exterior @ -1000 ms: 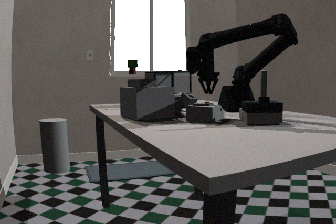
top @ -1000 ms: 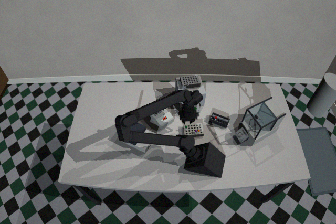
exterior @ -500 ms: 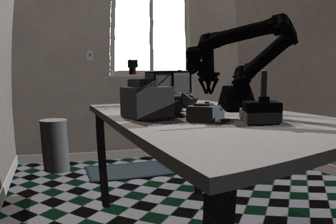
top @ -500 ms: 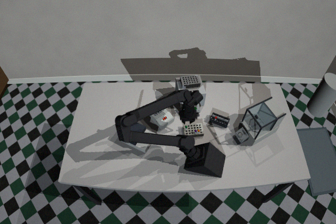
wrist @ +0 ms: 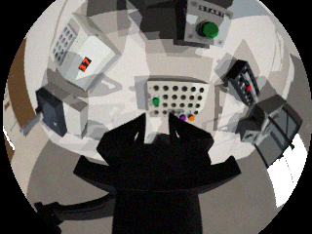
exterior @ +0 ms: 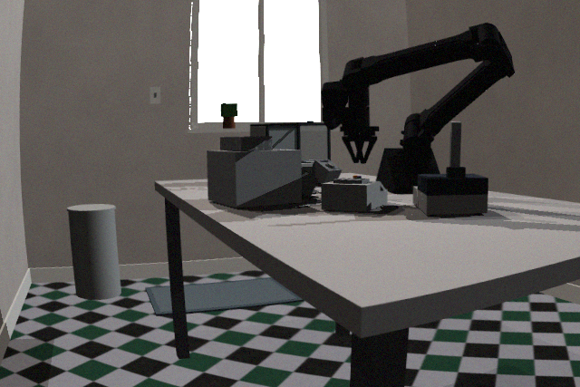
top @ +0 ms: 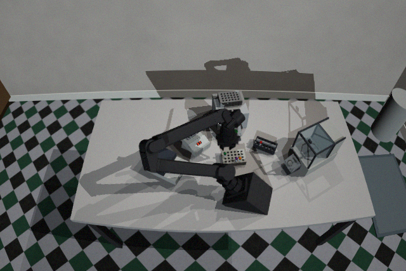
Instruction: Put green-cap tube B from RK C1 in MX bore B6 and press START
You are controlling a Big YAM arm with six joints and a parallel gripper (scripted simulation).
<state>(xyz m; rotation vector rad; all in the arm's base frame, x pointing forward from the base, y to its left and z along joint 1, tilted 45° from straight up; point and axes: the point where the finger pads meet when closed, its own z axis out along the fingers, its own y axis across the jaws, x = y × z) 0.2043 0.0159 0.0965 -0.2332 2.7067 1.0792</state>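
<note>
The tube B is 70 mm below my hand. The rest, counted from my hand: dry block DB (180 mm to the left, 80 mm ahead, 70 mm below); then tube rack RK (90 mm below, 50 mm to the right); then green start key (140 mm ahead, 40 mm to the right, 30 mm below).
</note>
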